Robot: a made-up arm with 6 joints.
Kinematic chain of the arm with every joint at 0, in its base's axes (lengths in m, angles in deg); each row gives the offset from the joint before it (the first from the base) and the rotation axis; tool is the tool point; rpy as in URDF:
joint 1: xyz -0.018 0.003 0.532 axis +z
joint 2: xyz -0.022 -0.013 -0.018 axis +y
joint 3: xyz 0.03 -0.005 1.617 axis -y
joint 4: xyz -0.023 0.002 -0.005 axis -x
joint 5: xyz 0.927 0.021 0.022 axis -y
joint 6: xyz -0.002 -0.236 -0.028 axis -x
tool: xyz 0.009 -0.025 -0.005 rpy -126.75 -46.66 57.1
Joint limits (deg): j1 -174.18..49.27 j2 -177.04..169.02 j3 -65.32..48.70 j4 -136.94..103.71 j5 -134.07..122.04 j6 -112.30..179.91
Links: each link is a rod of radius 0.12 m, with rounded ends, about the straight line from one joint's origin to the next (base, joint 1, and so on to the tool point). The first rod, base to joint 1, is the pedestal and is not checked.
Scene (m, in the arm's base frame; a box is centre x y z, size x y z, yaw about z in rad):
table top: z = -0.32
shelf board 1: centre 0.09 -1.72 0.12 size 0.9 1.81 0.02 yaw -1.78
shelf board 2: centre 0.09 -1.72 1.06 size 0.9 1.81 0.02 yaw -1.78
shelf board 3: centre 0.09 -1.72 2 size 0.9 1.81 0.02 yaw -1.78
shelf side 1: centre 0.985 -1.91 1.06 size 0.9 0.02 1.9 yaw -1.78
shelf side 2: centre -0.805 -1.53 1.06 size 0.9 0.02 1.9 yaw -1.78
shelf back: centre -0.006 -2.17 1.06 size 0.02 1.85 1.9 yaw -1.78
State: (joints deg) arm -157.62 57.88 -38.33 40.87 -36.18 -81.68
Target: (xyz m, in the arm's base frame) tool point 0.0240 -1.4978 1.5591
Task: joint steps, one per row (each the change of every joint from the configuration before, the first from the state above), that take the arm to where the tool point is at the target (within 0.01 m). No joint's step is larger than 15 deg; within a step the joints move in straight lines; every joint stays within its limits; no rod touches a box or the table.
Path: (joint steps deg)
1: 9.59 -12.28 -0.47 -0.49 9.16 -6.72
2: 9.60 -12.27 -0.46 -0.49 9.16 -6.71
3: 9.59 -12.28 -0.47 -0.49 9.16 -6.72
4: 9.60 -12.28 -0.47 -0.49 9.16 -6.72
5: 10.32 3.51 3.82 6.96 -4.01 -1.02
6: 10.33 3.50 3.82 6.95 -4.02 -1.02
7: 10.32 3.51 3.82 6.96 -4.01 -1.02
8: 3.08 3.07 8.75 -3.43 -13.29 14.86
9: 3.07 3.06 8.75 -3.42 -13.28 14.85

